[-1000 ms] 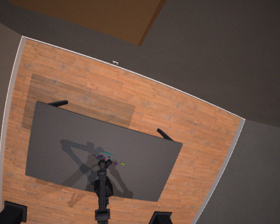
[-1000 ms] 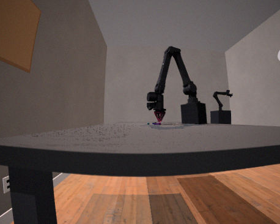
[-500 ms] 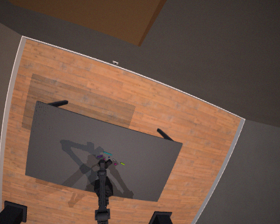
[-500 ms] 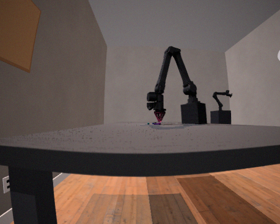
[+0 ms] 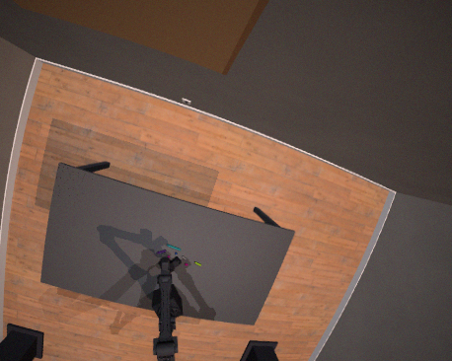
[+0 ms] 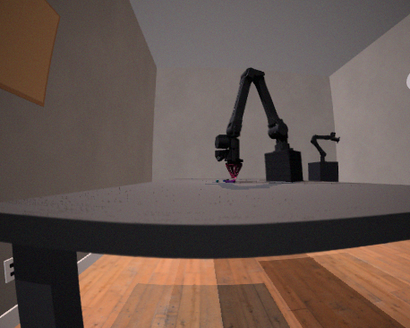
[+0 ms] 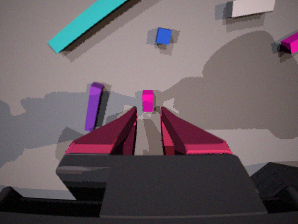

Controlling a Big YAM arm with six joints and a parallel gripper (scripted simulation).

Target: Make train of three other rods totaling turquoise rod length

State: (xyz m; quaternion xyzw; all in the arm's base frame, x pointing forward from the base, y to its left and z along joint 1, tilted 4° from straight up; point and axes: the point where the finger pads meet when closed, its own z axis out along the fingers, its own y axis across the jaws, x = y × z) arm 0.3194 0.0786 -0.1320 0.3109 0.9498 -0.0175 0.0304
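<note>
Right now the purple rod is 3 cm ahead of my hand, 5 cm to the left of it and 2 cm below it. The rest, counted from my hand: turquoise rod: 9 cm ahead, 2 cm to the right, 2 cm below; blue rod: 4 cm ahead, 5 cm to the right, 2 cm below; grey rod: 2 cm ahead, 11 cm to the right, 2 cm below.
</note>
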